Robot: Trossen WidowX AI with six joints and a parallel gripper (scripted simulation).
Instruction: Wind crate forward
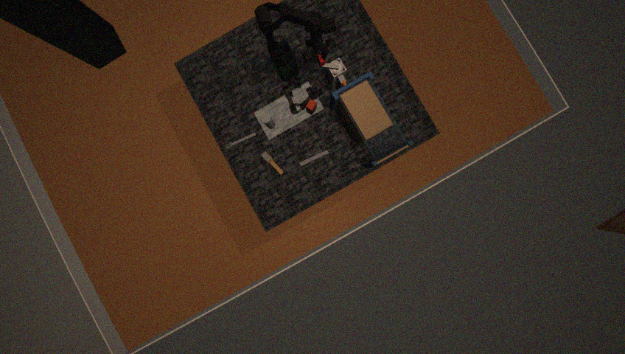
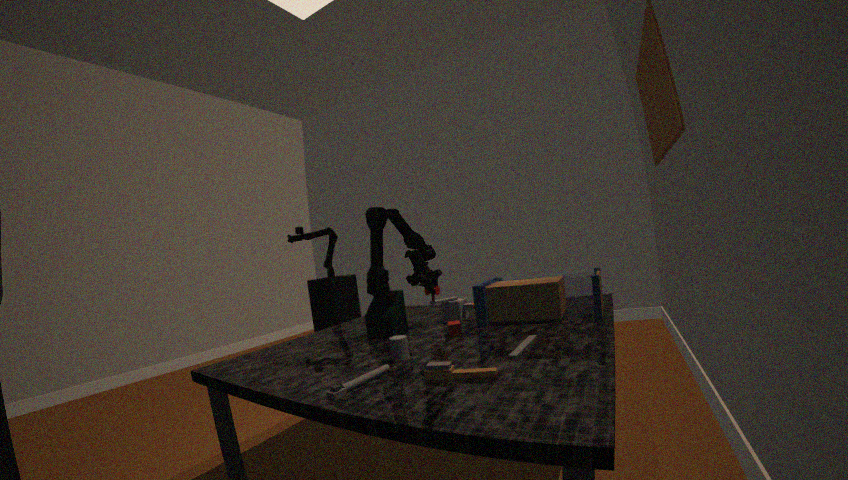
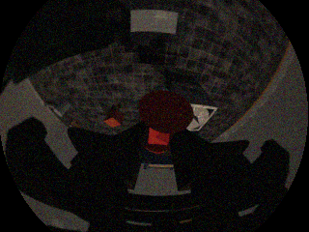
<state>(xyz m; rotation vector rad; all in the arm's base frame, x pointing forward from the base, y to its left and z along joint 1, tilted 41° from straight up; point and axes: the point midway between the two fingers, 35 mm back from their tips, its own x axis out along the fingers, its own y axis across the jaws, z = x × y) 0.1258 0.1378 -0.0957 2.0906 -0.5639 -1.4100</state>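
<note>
My gripper tip is now 10 mm short of the winch handle, 30 mm to the right of it and 30 mm above it. From my gripper tip the other things lie so: red grip 20 mm behind; blue steel frame 200 mm ahead, 80 mm to the left, 20 mm below; winch 30 mm ahead, 70 mm to the left, 100 mm below.
</note>
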